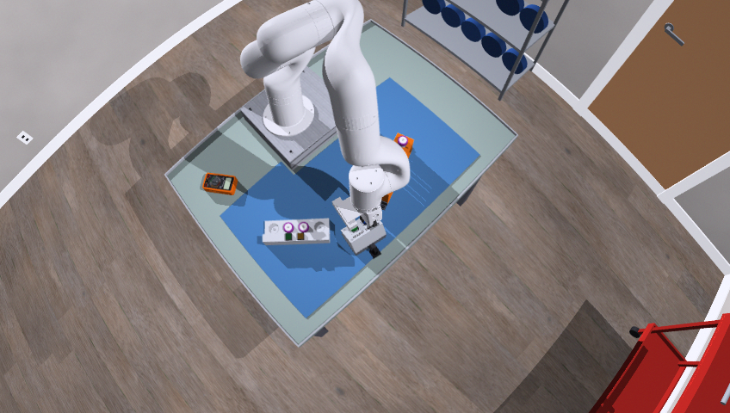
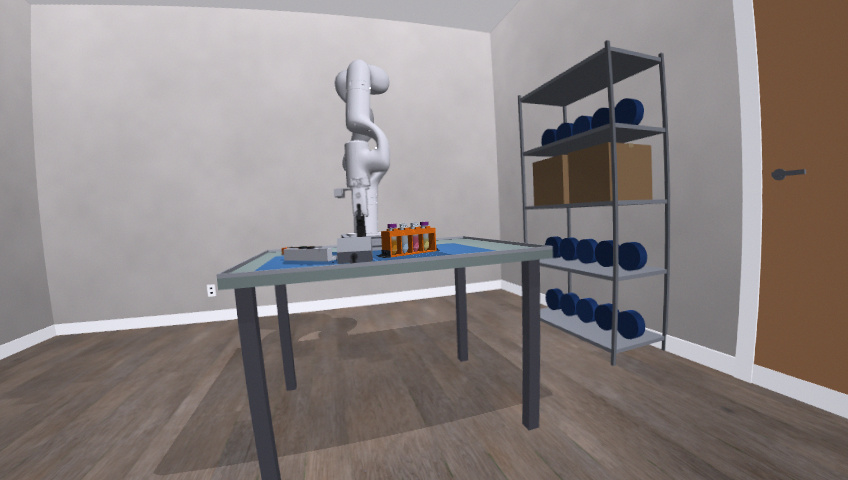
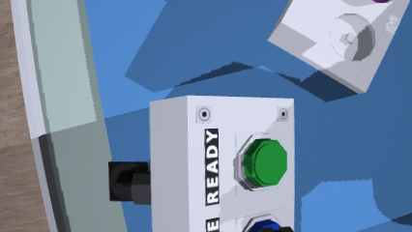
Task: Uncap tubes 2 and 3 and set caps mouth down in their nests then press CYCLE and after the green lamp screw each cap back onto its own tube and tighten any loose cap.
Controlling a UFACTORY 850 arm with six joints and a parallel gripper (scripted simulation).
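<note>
Right now the blue cycle key is 30 mm below my hand. The rest, counted from my hand: green ready key: 40 mm to the right, 30 mm below, 10 mm behind; then grey key housing: 50 mm below, 20 mm to the right, 10 mm ahead.
</note>
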